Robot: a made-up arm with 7 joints.
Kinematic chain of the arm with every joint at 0, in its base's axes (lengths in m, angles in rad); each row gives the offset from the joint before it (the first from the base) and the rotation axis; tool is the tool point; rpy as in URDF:
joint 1: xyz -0.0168 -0.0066 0.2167 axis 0 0.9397 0.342
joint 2: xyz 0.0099 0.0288 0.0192 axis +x
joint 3: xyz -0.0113 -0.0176 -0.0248 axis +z
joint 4: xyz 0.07 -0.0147 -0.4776 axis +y
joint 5: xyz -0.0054 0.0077 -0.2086 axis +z
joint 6: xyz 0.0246 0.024 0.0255 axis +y
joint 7: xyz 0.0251 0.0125 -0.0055 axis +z
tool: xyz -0.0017 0.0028 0.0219 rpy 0 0 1.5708
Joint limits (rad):
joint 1: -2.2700..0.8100
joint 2: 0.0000..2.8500
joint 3: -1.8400..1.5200
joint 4: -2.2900..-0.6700
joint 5: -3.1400..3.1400
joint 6: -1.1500..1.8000
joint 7: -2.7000..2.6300
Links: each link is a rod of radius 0.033 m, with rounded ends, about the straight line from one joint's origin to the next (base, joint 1, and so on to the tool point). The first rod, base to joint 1, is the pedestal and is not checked.
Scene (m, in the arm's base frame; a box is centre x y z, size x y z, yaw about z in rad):
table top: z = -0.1
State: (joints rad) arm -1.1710 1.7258 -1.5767 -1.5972 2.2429 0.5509 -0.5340
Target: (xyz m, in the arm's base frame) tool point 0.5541 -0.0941 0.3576
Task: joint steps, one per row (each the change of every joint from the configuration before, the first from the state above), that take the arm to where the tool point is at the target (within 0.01 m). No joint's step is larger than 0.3 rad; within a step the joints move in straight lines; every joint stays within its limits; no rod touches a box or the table.
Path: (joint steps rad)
1: -0.1461 -0.2536 0.0416 -0.0404 -0.0126 0.0136 -0.0012
2: -0.1462 -0.2537 0.0415 -0.0403 -0.0126 0.0136 -0.0011
3: -0.1461 -0.2536 0.0416 -0.0404 -0.0126 0.0136 -0.0012
4: -0.1461 -0.2537 0.0415 -0.0403 -0.0127 0.0136 -0.0012

